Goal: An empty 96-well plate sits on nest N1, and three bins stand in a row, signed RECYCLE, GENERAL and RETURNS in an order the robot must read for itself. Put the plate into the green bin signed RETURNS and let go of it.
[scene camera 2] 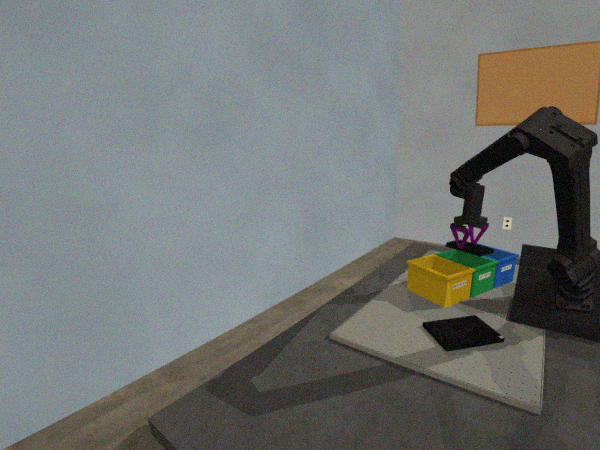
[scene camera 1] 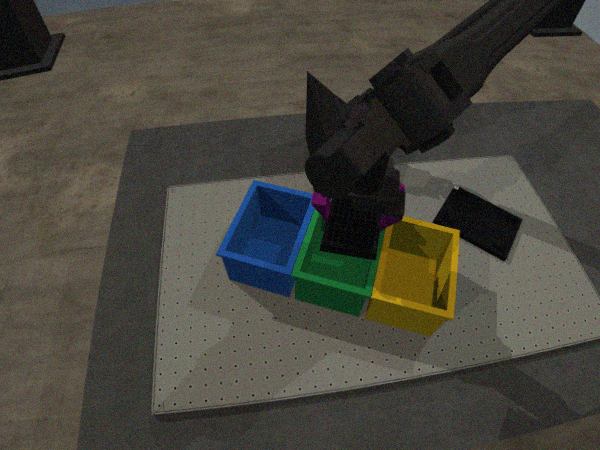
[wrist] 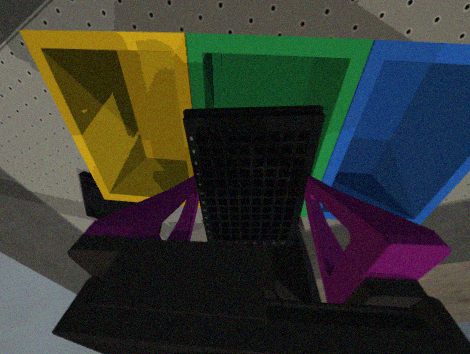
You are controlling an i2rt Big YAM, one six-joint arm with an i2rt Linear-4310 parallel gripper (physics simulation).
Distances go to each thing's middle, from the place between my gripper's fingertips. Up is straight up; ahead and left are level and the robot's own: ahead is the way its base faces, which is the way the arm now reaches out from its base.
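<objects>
My hand is 1 cm past the black 96-well plate (scene camera 1: 350,232), and going by their middles, that plate is the nearest to my hand of the things named here. There is also the black nest (scene camera 1: 481,223), which sits 14 cm below my hand, 32 cm to the left of it and 4 cm behind it.
</objects>
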